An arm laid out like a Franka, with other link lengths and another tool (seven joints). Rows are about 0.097 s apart.
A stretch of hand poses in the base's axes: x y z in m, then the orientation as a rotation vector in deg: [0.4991, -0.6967, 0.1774, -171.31, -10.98, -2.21]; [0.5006, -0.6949, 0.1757, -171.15, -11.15, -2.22]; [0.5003, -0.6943, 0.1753, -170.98, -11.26, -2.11]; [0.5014, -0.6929, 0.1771, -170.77, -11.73, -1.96]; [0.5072, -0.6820, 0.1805, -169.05, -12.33, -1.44]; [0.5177, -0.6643, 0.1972, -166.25, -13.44, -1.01]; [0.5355, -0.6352, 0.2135, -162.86, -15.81, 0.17]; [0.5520, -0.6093, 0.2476, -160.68, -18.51, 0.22]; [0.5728, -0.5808, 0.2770, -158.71, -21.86, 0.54]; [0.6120, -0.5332, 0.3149, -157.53, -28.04, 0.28]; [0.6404, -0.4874, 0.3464, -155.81, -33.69, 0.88]
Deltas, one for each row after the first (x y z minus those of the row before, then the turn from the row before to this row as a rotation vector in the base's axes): [0.0015, 0.0018, -0.0017, 0.15, -0.01, 0.12]; [-0.0003, 0.0006, -0.0004, 0.16, 0.08, 0.09]; [0.0011, 0.0014, 0.0018, 0.17, 0.09, 0.33]; [0.0058, 0.0109, 0.0034, 1.65, 0.41, 0.53]; [0.0105, 0.0177, 0.0167, 2.68, 0.39, 0.94]; [0.0178, 0.0291, 0.0163, 3.10, 0.84, 1.93]; [0.0165, 0.0259, 0.0341, 1.90, -0.07, 2.01]; [0.0208, 0.0285, 0.0294, 1.55, 0.00, 2.51]; [0.0392, 0.0476, 0.0379, 0.36, -0.90, 4.33]; [0.0284, 0.0458, 0.0315, 0.66, -0.19, 4.16]
